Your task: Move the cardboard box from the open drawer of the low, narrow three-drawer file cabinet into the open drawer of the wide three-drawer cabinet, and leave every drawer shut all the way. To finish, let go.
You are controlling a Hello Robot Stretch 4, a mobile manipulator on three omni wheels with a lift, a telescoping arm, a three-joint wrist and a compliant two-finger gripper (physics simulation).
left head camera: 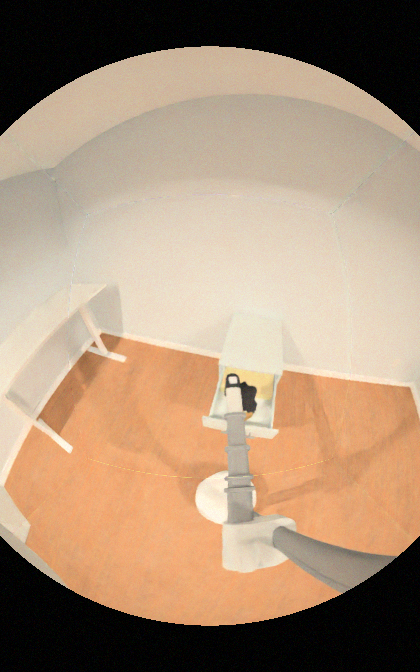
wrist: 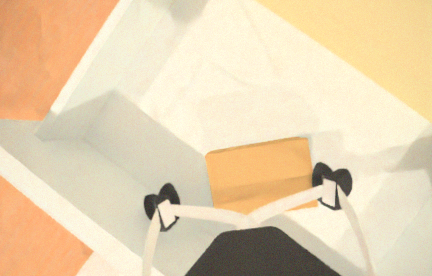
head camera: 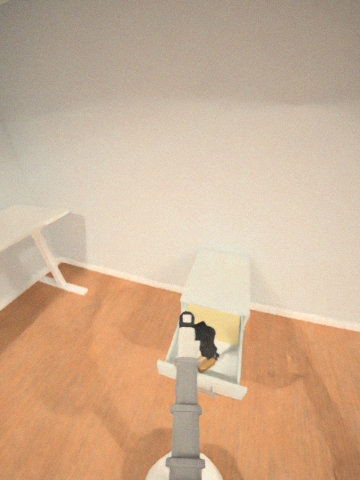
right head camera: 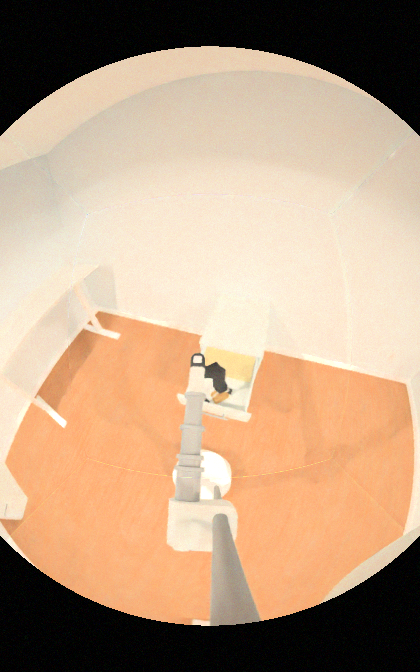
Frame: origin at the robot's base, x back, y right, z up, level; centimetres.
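Seen in the pictures: gripper, fingertip midpoint: [wrist: 244, 188] [head camera: 203, 365].
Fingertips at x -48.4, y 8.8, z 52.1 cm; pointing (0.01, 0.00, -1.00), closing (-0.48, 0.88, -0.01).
A point is followed by its place in that frame.
The low, narrow file cabinet [head camera: 218, 280] @(x -99.0, y 21.9, z 61.8 cm) [left head camera: 253, 340] [right head camera: 235, 320] stands against the wall with its top drawer [head camera: 225, 387] @(x -37.0, y 17.5, z 57.7 cm) [left head camera: 265, 432] [right head camera: 240, 415] [wrist: 50, 200] @(x -44.1, y -4.6, z 60.0 cm) open. The orange-brown cardboard box [head camera: 207, 364] @(x -48.0, y 10.6, z 54.4 cm) [left head camera: 249, 415] [right head camera: 220, 397] [wrist: 260, 172] @(x -50.7, y 9.4, z 54.4 cm) lies in the drawer near its front panel. My gripper [wrist: 244, 188] @(x -48.4, y 8.8, z 52.1 cm) is open over the box. In the wrist view, the right fingertip is close beside the box's right edge and the left fingertip is apart from its left side, over the front panel's inner face. The arm hides part of the drawer. I cannot identify the wide three-drawer cabinet.
A yellow surface [head camera: 215, 322] @(x -71.4, y 17.2, z 54.4 cm) [wrist: 380, 50] @(x -64.0, y 15.2, z 54.5 cm) shows behind the open drawer's front part. A white table [head camera: 27, 225] @(x -122.7, y -126.3, z 92.3 cm) [left head camera: 45, 325] stands at the left by the wall. A pale block-like object [left head camera: 10, 515] [right head camera: 11, 492] shows at the lower left edge.
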